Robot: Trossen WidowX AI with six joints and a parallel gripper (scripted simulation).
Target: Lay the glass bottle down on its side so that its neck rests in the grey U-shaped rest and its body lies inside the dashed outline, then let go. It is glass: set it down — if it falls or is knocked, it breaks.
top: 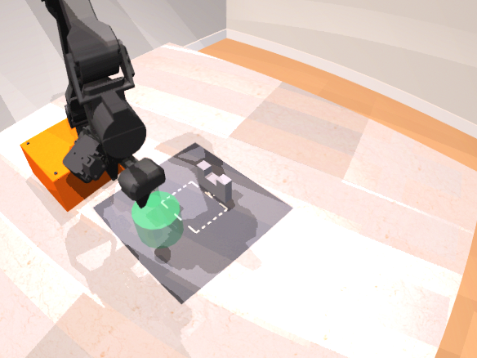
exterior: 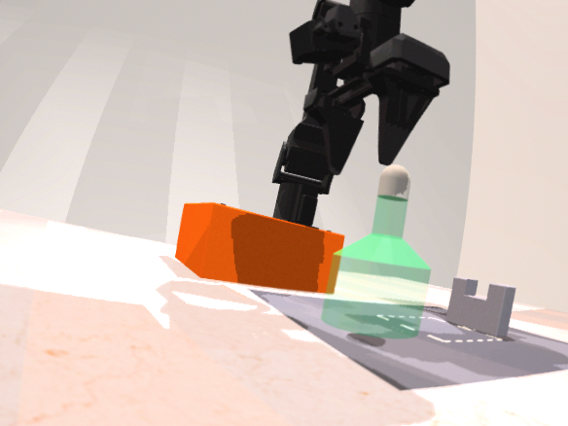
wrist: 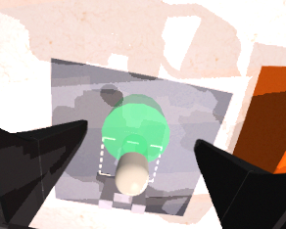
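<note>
Now: gripper tip 10 mm short of the green glass bottle, 40 mm to the right of it and 50 mm above it. Also, from my gripper tip: dark grey mat: 30 mm ahead, 120 mm to the left, 140 mm below.
</note>
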